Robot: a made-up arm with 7 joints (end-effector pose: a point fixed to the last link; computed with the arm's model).
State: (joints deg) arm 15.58 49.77 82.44 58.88 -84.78 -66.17 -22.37
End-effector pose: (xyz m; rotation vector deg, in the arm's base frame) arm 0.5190 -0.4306 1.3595 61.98 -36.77 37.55
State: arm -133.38 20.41 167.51 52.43 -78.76 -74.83 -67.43
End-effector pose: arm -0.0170 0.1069 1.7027 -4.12 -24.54 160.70
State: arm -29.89 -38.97 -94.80 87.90 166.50 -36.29 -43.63
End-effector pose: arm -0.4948 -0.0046 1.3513 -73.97 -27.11 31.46
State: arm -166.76 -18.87 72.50 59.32 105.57 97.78 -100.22
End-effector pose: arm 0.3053 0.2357 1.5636 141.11 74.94 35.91
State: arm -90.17 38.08 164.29 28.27 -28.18 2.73 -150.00
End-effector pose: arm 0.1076 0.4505 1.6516 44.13 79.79 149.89
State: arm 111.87 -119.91 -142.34 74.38 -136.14 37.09 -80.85
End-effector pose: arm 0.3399 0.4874 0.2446 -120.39 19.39 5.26
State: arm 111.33 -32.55 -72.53 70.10 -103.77 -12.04 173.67
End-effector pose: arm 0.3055 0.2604 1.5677 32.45 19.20 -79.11
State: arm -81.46 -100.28 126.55 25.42 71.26 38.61 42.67
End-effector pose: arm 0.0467 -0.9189 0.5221 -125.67 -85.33 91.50
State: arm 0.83 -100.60 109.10 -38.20 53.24 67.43 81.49
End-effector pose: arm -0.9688 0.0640 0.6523 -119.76 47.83 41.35
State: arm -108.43 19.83 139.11 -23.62 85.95 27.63 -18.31
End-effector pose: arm -0.1178 0.3106 1.7358 45.87 -60.09 1.47
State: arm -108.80 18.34 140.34 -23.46 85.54 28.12 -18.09
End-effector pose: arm -0.1116 0.2879 1.7443 47.41 -60.13 -0.01
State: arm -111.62 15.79 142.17 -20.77 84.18 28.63 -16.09
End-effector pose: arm -0.0997 0.2408 1.7622 51.82 -57.38 -3.66
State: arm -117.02 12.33 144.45 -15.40 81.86 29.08 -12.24
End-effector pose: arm -0.0736 0.1724 1.7843 58.46 -50.73 -9.33
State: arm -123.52 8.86 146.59 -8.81 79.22 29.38 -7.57
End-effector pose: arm -0.0316 0.1052 1.7994 64.52 -41.21 -15.39
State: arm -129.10 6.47 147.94 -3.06 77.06 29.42 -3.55
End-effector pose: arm 0.0101 0.0630 1.8040 67.86 -32.10 -19.78
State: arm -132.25 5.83 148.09 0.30 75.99 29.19 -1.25
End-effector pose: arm 0.0297 0.0522 1.8035 68.56 -26.80 -21.39
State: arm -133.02 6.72 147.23 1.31 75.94 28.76 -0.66
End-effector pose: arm 0.0239 0.0640 1.8026 67.78 -25.68 -20.66
